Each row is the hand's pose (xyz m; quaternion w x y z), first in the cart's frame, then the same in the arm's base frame.
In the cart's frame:
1: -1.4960 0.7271 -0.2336 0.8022 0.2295 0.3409 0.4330
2: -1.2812 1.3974 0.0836 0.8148 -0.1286 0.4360 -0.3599
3: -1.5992 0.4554 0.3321 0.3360 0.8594 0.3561 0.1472
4: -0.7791 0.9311 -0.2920 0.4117 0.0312 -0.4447 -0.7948
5: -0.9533 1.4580 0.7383 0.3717 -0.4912 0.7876 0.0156
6: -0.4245 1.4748 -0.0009 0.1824 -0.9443 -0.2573 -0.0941
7: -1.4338 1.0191 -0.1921 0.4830 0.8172 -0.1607 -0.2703
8: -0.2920 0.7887 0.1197 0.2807 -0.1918 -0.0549 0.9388
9: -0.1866 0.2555 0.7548 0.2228 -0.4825 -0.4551 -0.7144
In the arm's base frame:
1: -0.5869 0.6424 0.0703 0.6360 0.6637 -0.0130 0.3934
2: -0.2780 0.5465 0.7713 0.6878 0.4155 0.5504 -0.2267
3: -0.8999 0.0894 0.0971 0.1353 -0.9518 -0.0449 -0.2717
4: 0.1494 0.5218 0.1176 0.1610 0.1823 0.0315 -0.9695
5: -0.1201 -0.1073 1.0669 0.5931 -0.0629 0.7260 0.3423
6: 0.5587 0.3526 0.6743 0.6225 -0.7322 0.0094 -0.2763
7: -0.4574 0.6947 0.3374 0.0858 -0.9090 0.1600 0.3752
8: 0.4582 -0.0539 0.1021 0.5094 -0.0498 -0.5117 0.6901
9: 0.2476 -0.8366 -0.1024 0.2897 -0.3471 0.0834 -0.8881

